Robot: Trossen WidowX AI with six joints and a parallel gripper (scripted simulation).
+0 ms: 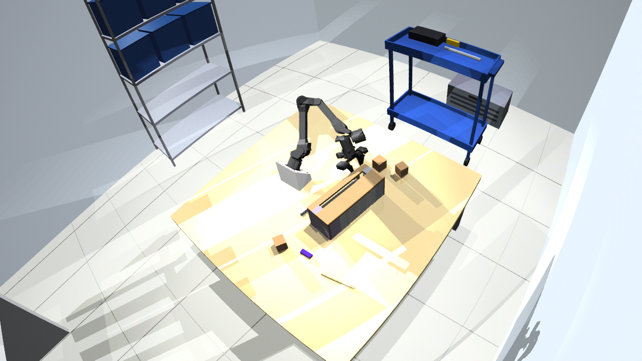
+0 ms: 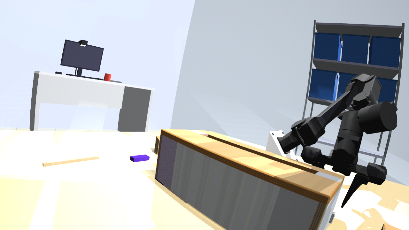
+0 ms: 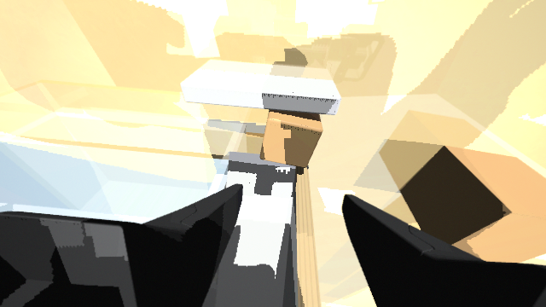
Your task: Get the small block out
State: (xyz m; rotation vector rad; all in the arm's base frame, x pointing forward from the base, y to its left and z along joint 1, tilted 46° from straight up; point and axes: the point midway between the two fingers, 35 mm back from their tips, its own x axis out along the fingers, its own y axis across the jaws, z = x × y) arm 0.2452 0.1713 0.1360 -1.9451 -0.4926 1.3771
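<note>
My gripper tip is now 40 mm above the small tan block and 20 mm past it. Also, from my gripper tip: long wooden box: 180 mm to the right, 50 mm ahead; thin stick: 520 mm to the right, 310 mm ahead, 50 mm below; purple piece: 510 mm to the right, 100 mm ahead, 50 mm below.
</note>
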